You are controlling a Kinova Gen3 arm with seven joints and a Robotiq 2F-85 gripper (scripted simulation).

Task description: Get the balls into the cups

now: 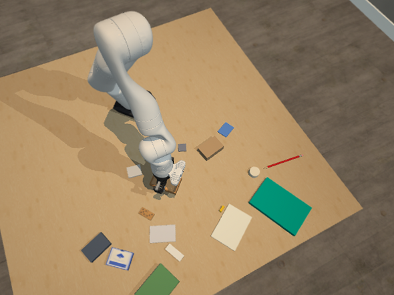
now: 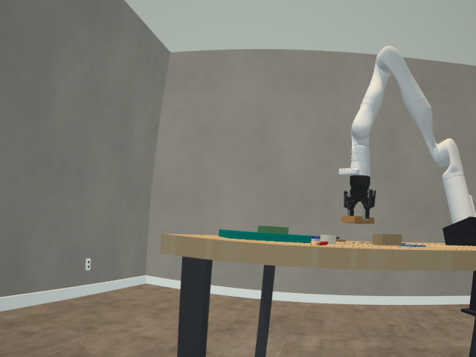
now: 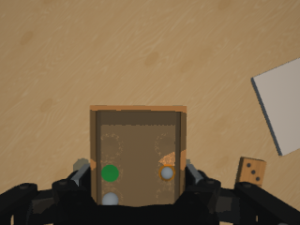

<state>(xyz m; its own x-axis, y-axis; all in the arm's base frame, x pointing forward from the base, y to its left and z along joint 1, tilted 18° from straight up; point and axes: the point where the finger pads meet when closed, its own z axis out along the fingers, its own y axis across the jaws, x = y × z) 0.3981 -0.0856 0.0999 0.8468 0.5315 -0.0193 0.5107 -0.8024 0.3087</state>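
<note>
Right now the covered wooden puzzle is 20 mm below my hand. The rest, counted from my hand: grey square: 160 mm to the left, 110 mm behind, 90 mm below; then grey card: 140 mm ahead, 120 mm to the right, 90 mm below; then white card: 150 mm behind, 90 mm below, 70 mm to the right.
</note>
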